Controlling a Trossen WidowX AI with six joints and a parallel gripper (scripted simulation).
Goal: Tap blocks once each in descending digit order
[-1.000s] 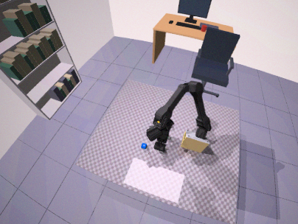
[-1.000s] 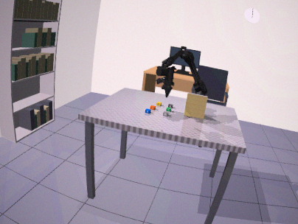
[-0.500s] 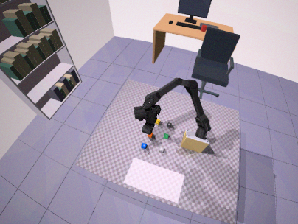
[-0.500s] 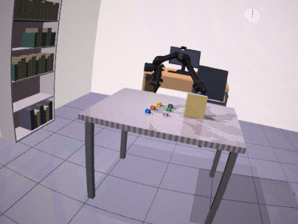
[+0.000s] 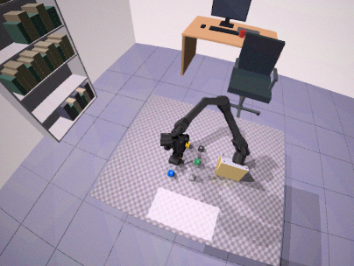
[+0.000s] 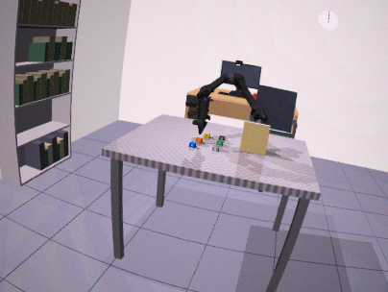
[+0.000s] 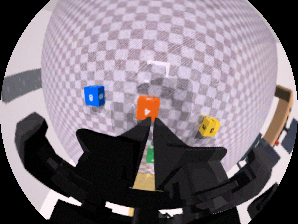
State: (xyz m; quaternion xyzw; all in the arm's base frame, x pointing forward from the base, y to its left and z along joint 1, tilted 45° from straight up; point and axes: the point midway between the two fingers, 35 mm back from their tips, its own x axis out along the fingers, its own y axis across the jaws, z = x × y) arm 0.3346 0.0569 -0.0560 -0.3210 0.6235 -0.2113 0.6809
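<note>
Now: the orange block 1 cm to the left of my gripper tip and 3 cm below it. From my gripper tip the other things lie so: yellow block (12 cm to the right, 3 cm below); then blue block (11 cm to the left, 3 cm below); then green block (11 cm behind, 3 cm to the right, 3 cm below).
</note>
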